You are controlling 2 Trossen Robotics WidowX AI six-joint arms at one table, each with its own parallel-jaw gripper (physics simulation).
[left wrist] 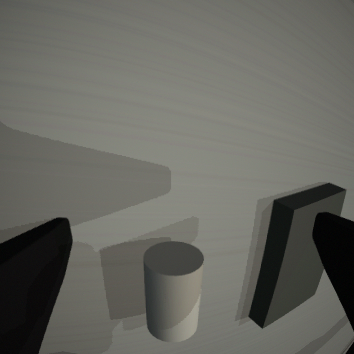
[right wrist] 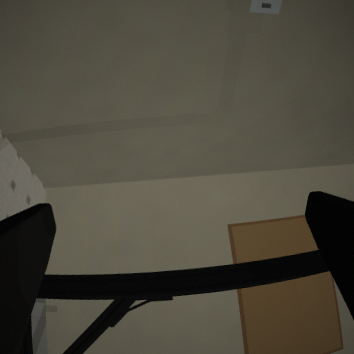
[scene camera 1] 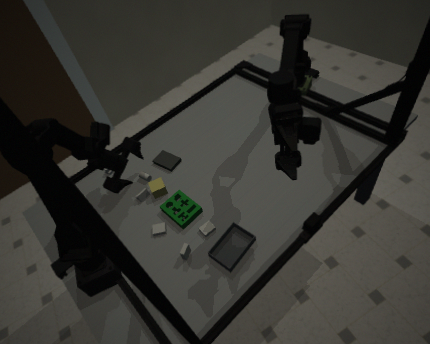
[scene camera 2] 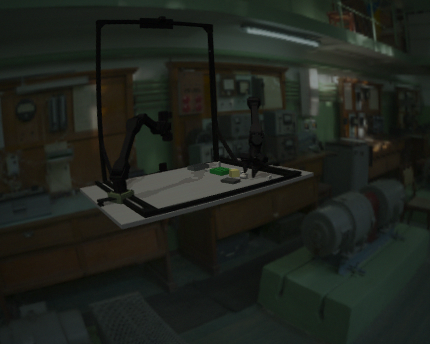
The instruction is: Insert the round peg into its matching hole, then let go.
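Observation:
In scene camera 1 you'd see a green hole board (scene camera 1: 193,210) on the table and a dark tray (scene camera 1: 230,248) on the table as well, plus my left gripper (scene camera 1: 137,170) and my right gripper (scene camera 1: 294,166), which is open and holds nothing. The left wrist view has a round peg (left wrist: 172,270) and a dark flat slab (left wrist: 290,270), both resting on the table, and my left gripper (left wrist: 196,229) is in there too; the green hole board is out of frame in the left wrist view. Then the right wrist view shows my right gripper (right wrist: 182,211), and the green hole board is out of frame in the right wrist view.

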